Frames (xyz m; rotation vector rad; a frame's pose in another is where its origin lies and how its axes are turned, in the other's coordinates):
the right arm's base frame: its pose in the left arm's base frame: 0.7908 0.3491 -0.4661 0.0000 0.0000 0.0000
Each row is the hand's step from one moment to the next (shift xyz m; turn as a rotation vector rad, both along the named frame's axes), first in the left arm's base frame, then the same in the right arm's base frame.
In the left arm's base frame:
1: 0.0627 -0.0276 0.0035 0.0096 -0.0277 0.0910
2: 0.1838 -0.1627 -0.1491 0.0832 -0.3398 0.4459
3: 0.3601 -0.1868 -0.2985 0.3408 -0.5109 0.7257
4: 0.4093 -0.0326 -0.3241 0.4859 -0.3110 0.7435
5: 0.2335 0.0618 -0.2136 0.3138 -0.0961 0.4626
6: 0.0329 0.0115 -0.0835 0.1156 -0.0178 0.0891
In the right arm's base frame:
1: 0.0627 -0.0276 0.0035 0.0096 -0.0277 0.0910
2: 0.1838 -0.1627 -0.1491 0.0832 -0.3398 0.4459
3: 0.3601 -0.1868 -0.2985 0.3408 -0.5109 0.7257
4: 0.4093 -0.0326 -0.3241 0.4859 -0.3110 0.7435
5: 0.2335 0.0618 -0.2136 0.3138 -0.0961 0.4626
6: 0.0329 0.0115 -0.0835 0.1156 -0.0178 0.0891

